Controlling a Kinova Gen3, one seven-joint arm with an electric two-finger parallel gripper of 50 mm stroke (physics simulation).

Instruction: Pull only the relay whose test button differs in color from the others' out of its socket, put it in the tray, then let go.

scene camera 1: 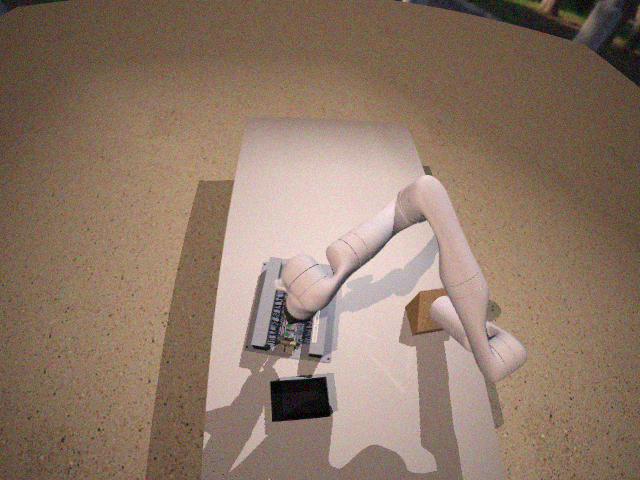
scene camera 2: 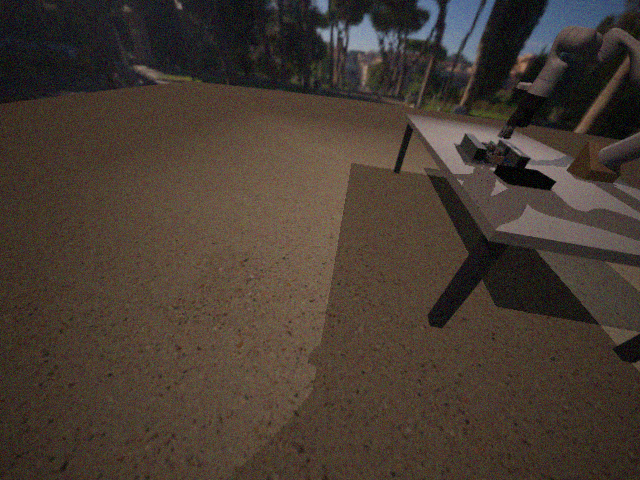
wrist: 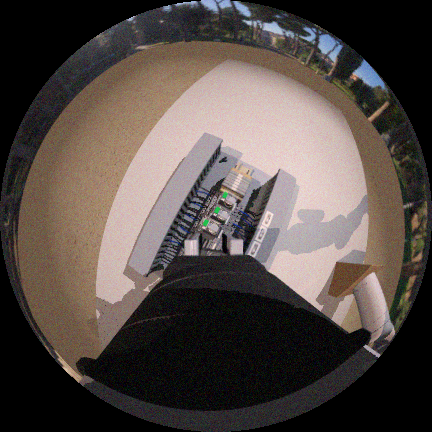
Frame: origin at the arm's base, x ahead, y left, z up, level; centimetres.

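Where they show: gripper, fingertip midpoint: (scene camera 2: 502, 137) (wrist: 211, 241); arm's base at its link origin: (scene camera 1: 442, 309) (scene camera 2: 607, 157) (wrist: 363, 281).
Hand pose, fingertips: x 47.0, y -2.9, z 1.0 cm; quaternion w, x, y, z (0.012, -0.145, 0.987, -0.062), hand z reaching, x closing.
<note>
Each offset is from my fingertips to the centre of the thing. Level surfaces: height alone.
Three relays {dx -0.8, dy -7.5, dz -5.4 cm} (wrist: 227, 201) {dx -0.2, dy -4.7, dz -5.4 cm} (wrist: 220, 215) {dx +0.6, dy -2.1, dz -5.2 cm} (wrist: 211, 229) with green test buttons sit in a row between the grey ducts in the wrist view. My gripper (wrist: 211, 241) (scene camera 2: 505, 134) is shut on a relay, which is mostly hidden between the fingertips; its button colour cannot be made out. In scene camera 2 the fingertips are raised above the relay panel. In scene camera 1 the arm's wrist hides the gripper and part of the panel. The black tray {dx -0.2, dy +25.0, dz -8.4 cm} (scene camera 1: 299, 399) (scene camera 2: 526, 177) lies beside the panel's near end.
Two tall grey ducts {dx +8.4, dy -5.2, dz -6.9 cm} (wrist: 175, 205) {dx -8.4, dy -2.0, dz -6.9 cm} (wrist: 280, 200) flank the relays, with blue wires along them. Beige terminal blocks {dx -1.6, dy -11.9, dz -5.5 cm} (wrist: 236, 180) stand at the row's end. A brown wedge-shaped block (scene camera 1: 425, 312) (scene camera 2: 591, 165) (wrist: 348, 278) stands near the arm's base on the pale table {dz -10.2 cm} (scene camera 1: 320, 170).
</note>
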